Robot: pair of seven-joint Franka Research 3 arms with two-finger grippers.
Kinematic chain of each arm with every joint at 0, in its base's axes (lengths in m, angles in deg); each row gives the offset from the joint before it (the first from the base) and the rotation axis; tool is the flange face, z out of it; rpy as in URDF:
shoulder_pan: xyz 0 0 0.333 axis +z
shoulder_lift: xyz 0 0 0 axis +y
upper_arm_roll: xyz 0 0 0.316 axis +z
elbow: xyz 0.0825 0 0 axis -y
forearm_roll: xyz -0.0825 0 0.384 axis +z
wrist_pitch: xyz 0 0 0 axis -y
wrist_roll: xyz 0.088 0 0 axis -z
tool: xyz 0 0 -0.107 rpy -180 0 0
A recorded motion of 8 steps. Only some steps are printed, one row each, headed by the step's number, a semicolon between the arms.
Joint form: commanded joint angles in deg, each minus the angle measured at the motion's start. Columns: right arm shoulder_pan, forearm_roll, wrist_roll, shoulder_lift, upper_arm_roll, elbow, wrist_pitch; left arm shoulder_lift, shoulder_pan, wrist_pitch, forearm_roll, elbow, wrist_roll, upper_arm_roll.
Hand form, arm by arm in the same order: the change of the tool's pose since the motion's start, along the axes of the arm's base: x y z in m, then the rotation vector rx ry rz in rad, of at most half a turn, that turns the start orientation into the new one. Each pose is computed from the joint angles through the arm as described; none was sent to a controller.
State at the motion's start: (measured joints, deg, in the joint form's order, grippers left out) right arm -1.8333 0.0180 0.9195 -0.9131 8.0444 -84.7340 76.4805; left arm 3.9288 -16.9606 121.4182 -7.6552 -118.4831 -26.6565 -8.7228
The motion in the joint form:
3: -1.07 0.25 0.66 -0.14 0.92 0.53 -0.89; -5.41 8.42 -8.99 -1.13 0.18 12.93 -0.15
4: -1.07 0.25 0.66 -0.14 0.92 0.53 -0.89; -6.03 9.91 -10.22 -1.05 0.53 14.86 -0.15
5: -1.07 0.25 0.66 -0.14 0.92 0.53 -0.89; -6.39 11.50 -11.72 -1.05 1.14 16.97 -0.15
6: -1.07 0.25 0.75 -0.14 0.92 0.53 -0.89; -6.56 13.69 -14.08 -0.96 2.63 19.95 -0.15
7: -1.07 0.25 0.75 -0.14 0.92 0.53 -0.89; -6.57 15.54 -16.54 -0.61 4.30 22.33 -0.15
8: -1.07 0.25 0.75 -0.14 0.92 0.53 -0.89; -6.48 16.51 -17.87 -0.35 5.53 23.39 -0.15
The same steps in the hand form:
3: -0.0026 -0.0009 0.0042 0.0018 0.0041 -0.0135; 0.0053 0.0770 0.0397 -0.0110 0.0355 -0.0895
4: -0.0026 -0.0009 0.0042 0.0018 0.0041 -0.0135; 0.0072 0.0904 0.0465 -0.0118 0.0357 -0.1002
5: -0.0026 -0.0009 0.0042 0.0018 0.0041 -0.0135; 0.0097 0.1044 0.0526 -0.0144 0.0405 -0.1124
6: -0.0026 -0.0009 0.0042 0.0016 0.0041 -0.0151; 0.0147 0.1233 0.0631 -0.0186 0.0463 -0.1317
7: -0.0026 -0.0009 0.0042 0.0016 0.0041 -0.0151; 0.0187 0.1396 0.0734 -0.0183 0.0541 -0.1483
8: -0.0026 -0.0009 0.0042 0.0016 0.0041 -0.0151; 0.0217 0.1482 0.0807 -0.0174 0.0548 -0.1542

